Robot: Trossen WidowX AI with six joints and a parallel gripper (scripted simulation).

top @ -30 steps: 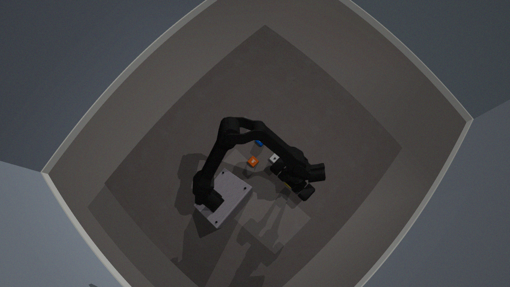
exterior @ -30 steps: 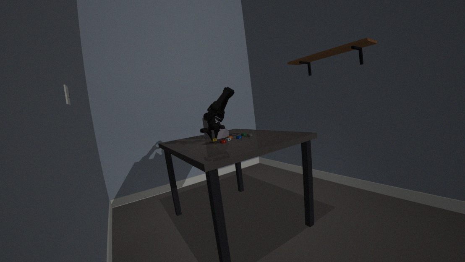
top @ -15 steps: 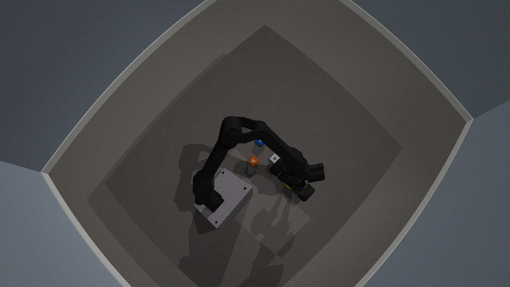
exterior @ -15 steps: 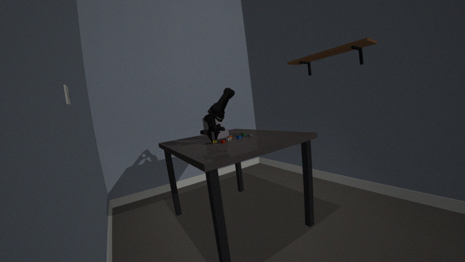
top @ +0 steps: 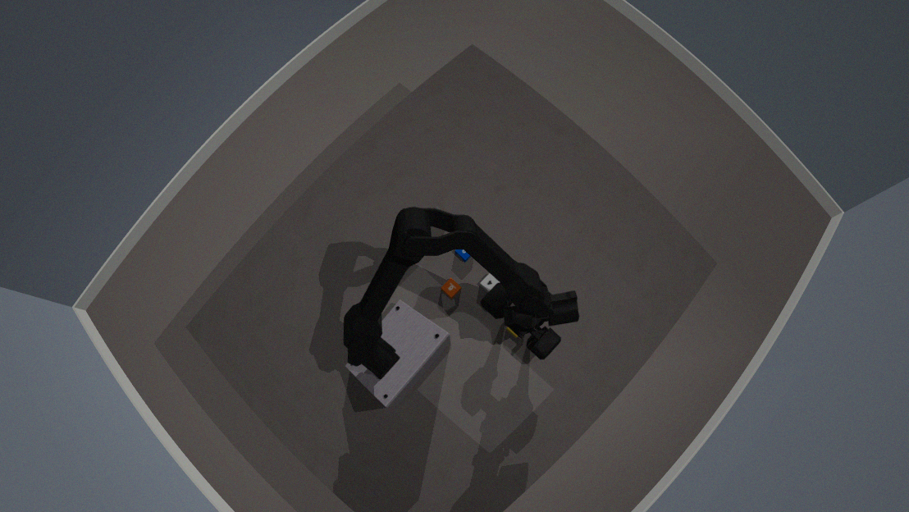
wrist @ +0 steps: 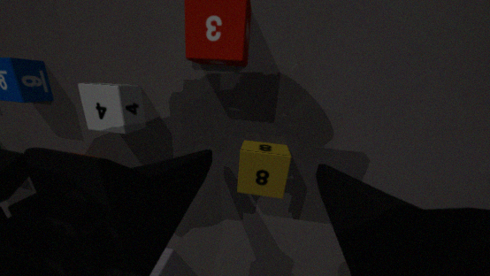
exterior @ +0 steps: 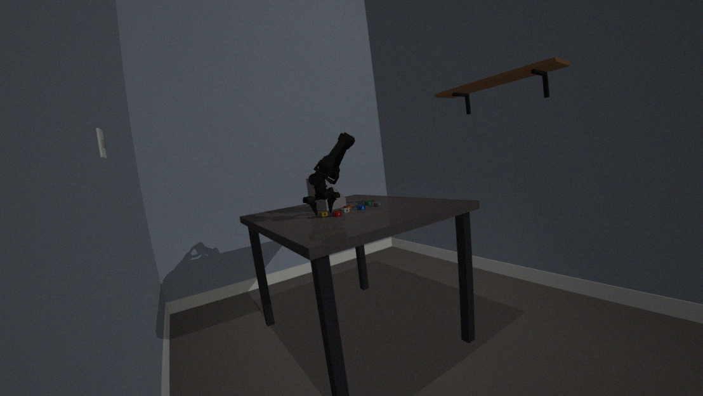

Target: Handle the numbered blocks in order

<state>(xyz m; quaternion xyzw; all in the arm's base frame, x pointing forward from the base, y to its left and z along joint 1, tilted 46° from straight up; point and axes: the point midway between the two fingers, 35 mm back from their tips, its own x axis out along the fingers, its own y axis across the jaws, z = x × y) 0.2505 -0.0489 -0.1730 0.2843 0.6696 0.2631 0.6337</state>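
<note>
Right now my gripper tip is right at the yellow block. Round my gripper tip: white block: 3 cm ahead, 11 cm to the left; then red block: 8 cm ahead, 3 cm to the left; then green block: 2 cm behind, 31 cm to the left.
</note>
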